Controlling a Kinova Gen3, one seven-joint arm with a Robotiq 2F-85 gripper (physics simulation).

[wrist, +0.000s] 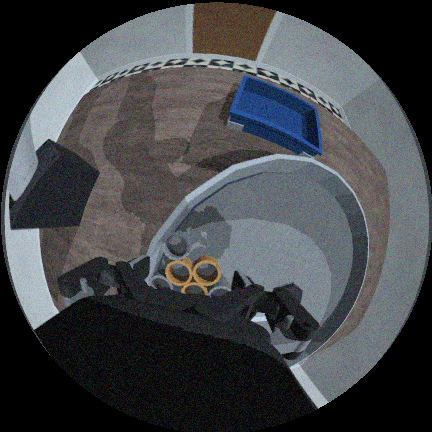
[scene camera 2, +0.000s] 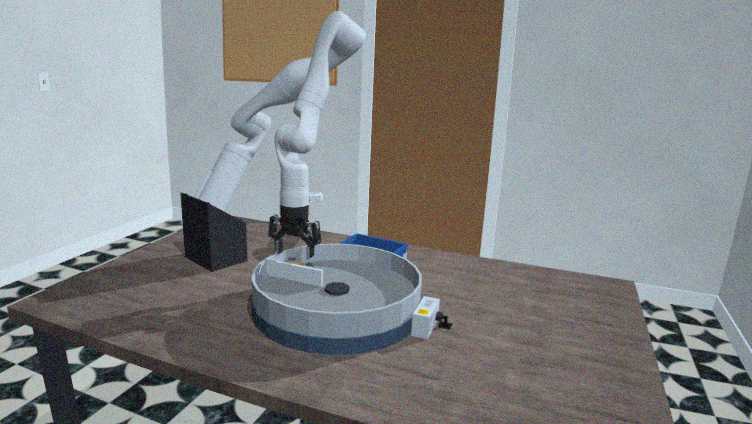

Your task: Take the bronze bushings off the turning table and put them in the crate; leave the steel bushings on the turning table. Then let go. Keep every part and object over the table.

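Frame: origin at the arm's base, x ahead, y left, z up, level; millimetres.
Where they show: gripper, fingertip midpoint: (wrist: 189, 273) (scene camera 2: 294, 255); arm's base, link origin: (scene camera 2: 210, 206).
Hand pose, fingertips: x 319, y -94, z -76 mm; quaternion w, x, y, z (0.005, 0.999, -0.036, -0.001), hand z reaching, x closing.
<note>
Things, the pixels of their top centre, and the offset from my fingertips. "spot": a spot on its surface instead.
- steel bushing, top centre: (wrist: 175, 246) dx -20, dy +22, dz -21 mm
- blue crate, top centre: (wrist: 283, 106) (scene camera 2: 371, 245) dx +136, dy +285, dz -50 mm
- pale upright divider, surface spot: (scene camera 2: 292, 271) spot: dx +22, dy -61, dz -18 mm
- dark round hub, top centre: (wrist: 286, 301) (scene camera 2: 337, 287) dx +148, dy -66, dz -39 mm
- white box, top centre: (scene camera 2: 426, 306) dx +381, dy -84, dz -42 mm
Three bronze bushings stand grouped on the turning table (scene camera 2: 337, 323) (wrist: 361, 240): one (wrist: 168, 273) at the left, one (wrist: 205, 258) at the right, and one (wrist: 194, 285) partly hidden behind my gripper in the wrist view. A steel bushing (wrist: 165, 247) stands above them in that view; two more, at lower left (wrist: 161, 278) and lower right (wrist: 220, 288), are partly hidden. My gripper (scene camera 2: 294, 252) (wrist: 189, 273) is open and empty, pointing down over the bushings' side of the turning table. The blue crate (scene camera 2: 376, 243) (wrist: 267, 136) stands behind the turning table.
The turning table has a high grey rim. A pale upright divider (scene camera 2: 292, 271) runs inward from the rim beside the bushings. A dark round hub (scene camera 2: 337, 288) sits at the middle. A white box (scene camera 2: 425, 317) is at the right side. The black arm base (scene camera 2: 210, 234) (wrist: 60, 187) stands at the left.
</note>
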